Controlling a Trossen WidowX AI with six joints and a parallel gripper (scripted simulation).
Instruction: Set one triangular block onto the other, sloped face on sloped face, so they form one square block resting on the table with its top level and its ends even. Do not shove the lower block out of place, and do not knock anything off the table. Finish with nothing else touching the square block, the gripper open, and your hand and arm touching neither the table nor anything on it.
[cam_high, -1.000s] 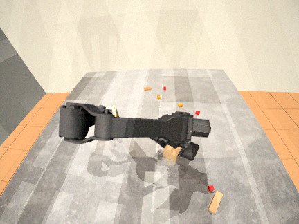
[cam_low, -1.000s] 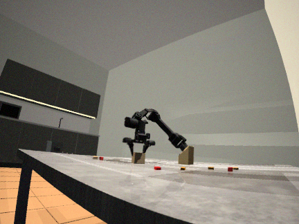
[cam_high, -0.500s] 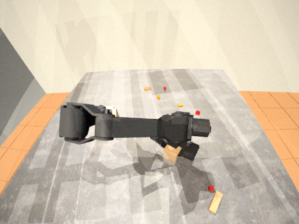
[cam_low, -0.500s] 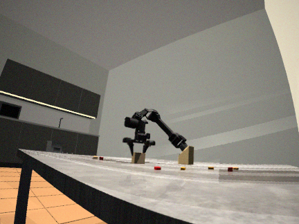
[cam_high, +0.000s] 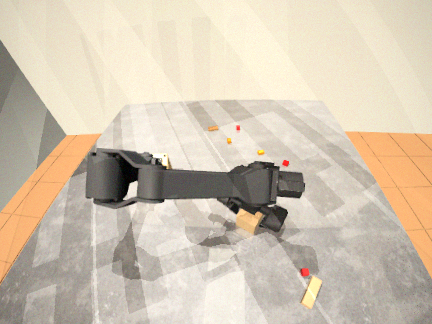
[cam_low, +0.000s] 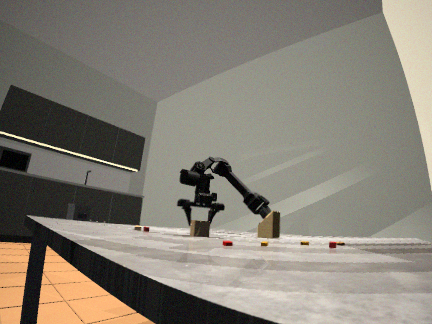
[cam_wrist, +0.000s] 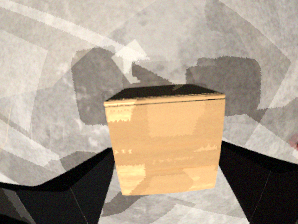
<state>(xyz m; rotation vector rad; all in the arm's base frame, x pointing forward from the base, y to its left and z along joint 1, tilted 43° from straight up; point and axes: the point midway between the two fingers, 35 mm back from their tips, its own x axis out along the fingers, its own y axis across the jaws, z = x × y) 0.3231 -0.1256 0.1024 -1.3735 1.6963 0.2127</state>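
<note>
Now: the tan triangular block 10 mm above my gripper tip.
</note>
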